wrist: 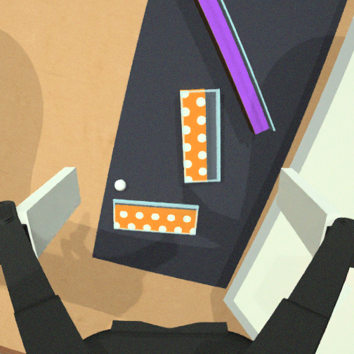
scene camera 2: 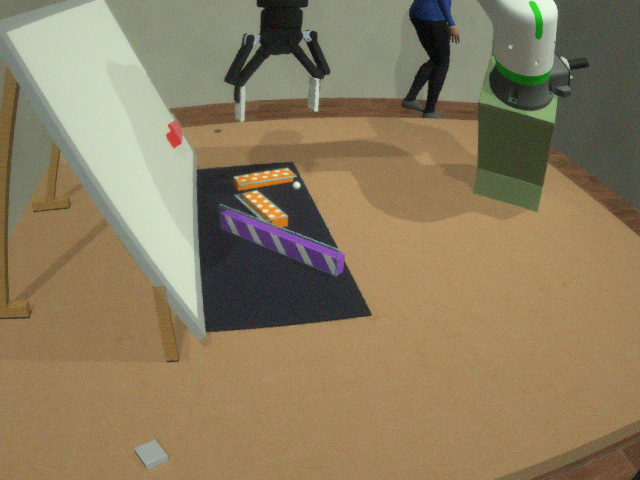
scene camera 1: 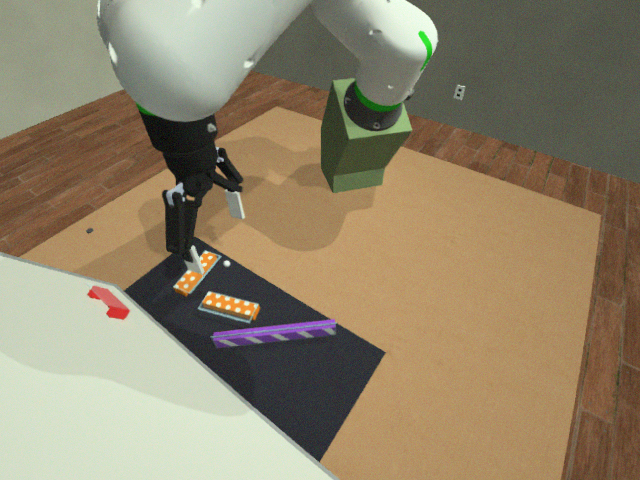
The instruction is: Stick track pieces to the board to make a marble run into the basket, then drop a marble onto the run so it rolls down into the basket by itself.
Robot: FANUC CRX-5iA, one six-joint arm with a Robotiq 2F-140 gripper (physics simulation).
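Pixels of known places: gripper, fingertip midpoint: point(scene camera 2: 277, 113) point(scene camera 1: 218, 241); arm's base, link origin: point(scene camera 2: 521, 86) point(scene camera 1: 372, 105).
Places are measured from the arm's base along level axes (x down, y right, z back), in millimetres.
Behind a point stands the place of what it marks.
My gripper point(scene camera 1: 214, 235) @[x 87, y -39, z -506 mm] point(scene camera 2: 276, 103) @[x 87, y -39, z -506 mm] point(wrist: 177, 185) is open and empty, above the mat's end with the first orange dotted track piece point(scene camera 1: 186, 283) @[x 271, y 81, z -567 mm] point(scene camera 2: 264, 177) @[x 271, y 87, z -528 mm] point(wrist: 155, 217). That piece lies on the dark mat point(scene camera 1: 310, 382) @[x 293, y -289, z -521 mm] point(scene camera 2: 279, 294) @[x 293, y -305, z -503 mm] point(wrist: 150, 65). A second orange dotted piece point(scene camera 1: 229, 305) @[x 271, y -44, z -531 mm] point(scene camera 2: 265, 206) @[x 271, y -51, z -524 mm] point(wrist: 195, 135) lies beside it. A long purple striped piece point(scene camera 1: 273, 334) @[x 258, y -175, z -513 mm] point(scene camera 2: 281, 241) @[x 268, y -188, z -497 mm] point(wrist: 232, 60) lies beyond that. The white marble point(scene camera 1: 226, 263) @[x 278, y 69, z -462 mm] point(scene camera 2: 296, 184) @[x 279, y 68, z -460 mm] point(wrist: 120, 185) rests near the first piece. A red bracket-shaped piece point(scene camera 1: 110, 300) @[x 126, y 20, z -710 mm] point(scene camera 2: 174, 134) @[x 134, y -1, z -709 mm] is on the tilted white board point(scene camera 1: 77, 413) @[x -23, y -237, z -780 mm] point(scene camera 2: 103, 103) @[x -16, y -270, z -772 mm] point(wrist: 335, 125). I cannot identify the basket.
The board leans over the mat's side on wooden legs point(scene camera 2: 166, 325) @[x 230, y -465, z -655 mm]. The robot's green pedestal point(scene camera 1: 361, 155) @[x 130, y -4, z -33 mm] point(scene camera 2: 514, 149) @[x 144, y -12, z -4 mm] stands across the table. A small grey square block point(scene camera 2: 151, 453) @[x 284, y -645, z -665 mm] lies near the front. A person point(scene camera 2: 434, 51) stands behind the table.
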